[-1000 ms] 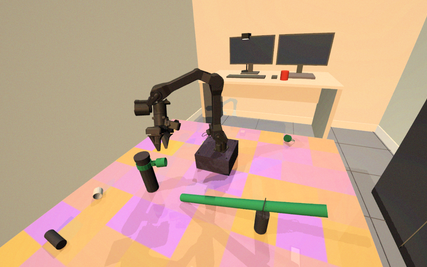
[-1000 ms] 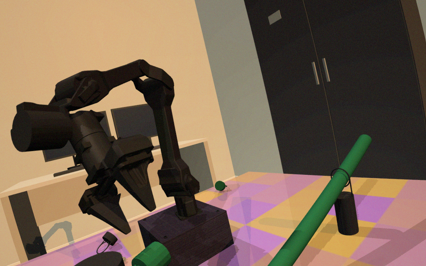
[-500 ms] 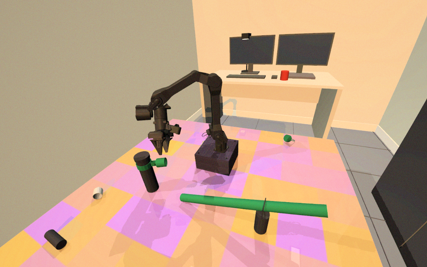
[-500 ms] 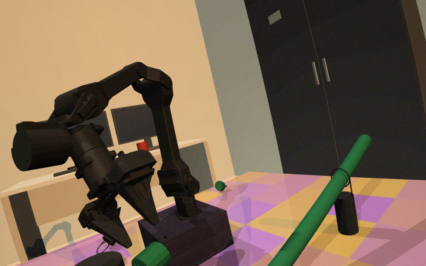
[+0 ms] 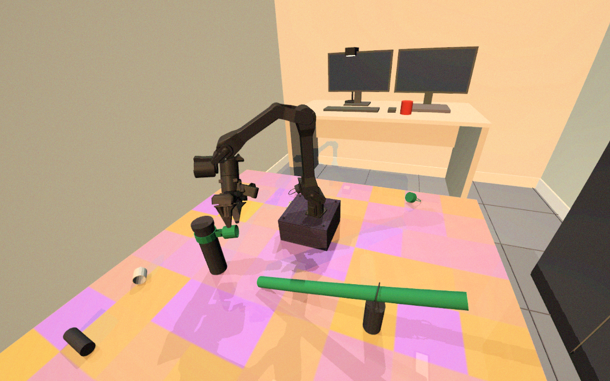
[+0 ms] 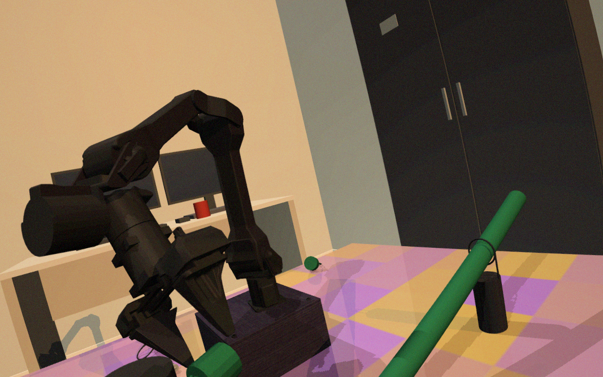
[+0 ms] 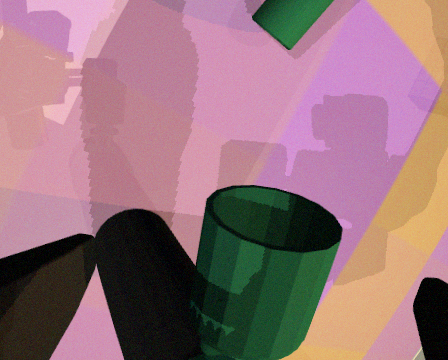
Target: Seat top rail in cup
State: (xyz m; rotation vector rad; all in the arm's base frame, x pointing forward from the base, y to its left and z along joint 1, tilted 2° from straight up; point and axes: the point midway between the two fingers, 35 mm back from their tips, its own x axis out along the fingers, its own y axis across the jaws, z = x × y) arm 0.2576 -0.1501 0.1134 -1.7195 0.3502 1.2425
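The green rail-end cup lies 20 mm below my gripper tip, 20 mm ahead of it and 10 mm to the right of it. The rest, counted from my gripper tip: wire loop cap (460 mm to the left, 70 mm below, 10 mm behind).
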